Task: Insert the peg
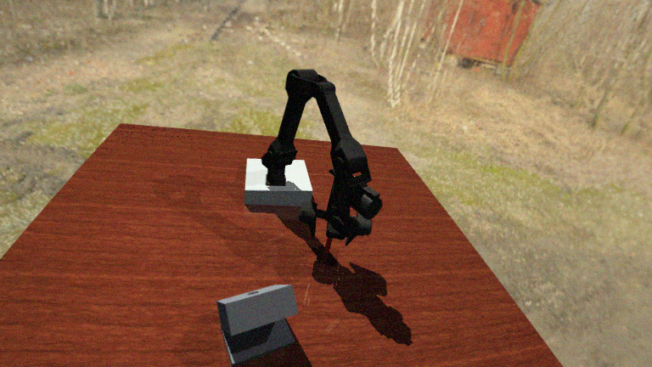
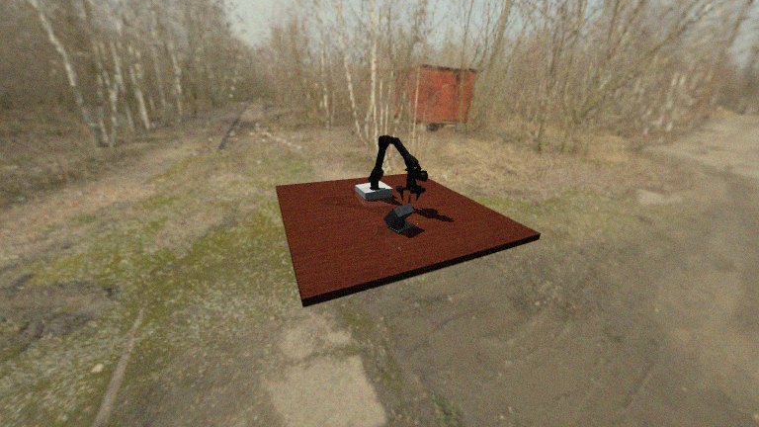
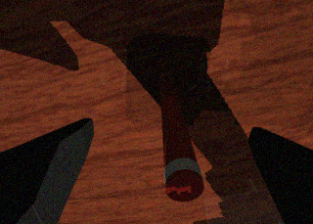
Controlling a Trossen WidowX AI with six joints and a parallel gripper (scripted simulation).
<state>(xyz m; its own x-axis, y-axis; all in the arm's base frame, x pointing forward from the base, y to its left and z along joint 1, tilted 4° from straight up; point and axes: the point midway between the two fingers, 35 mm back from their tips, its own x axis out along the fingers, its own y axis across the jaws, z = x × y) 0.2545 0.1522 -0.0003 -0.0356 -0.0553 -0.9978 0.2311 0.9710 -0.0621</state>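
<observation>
My gripper tip is 20 mm below the red round peg. The rest, counted from my gripper tip: grey sloped panel: 230 mm ahead, 190 mm to the right, 30 mm above.
</observation>
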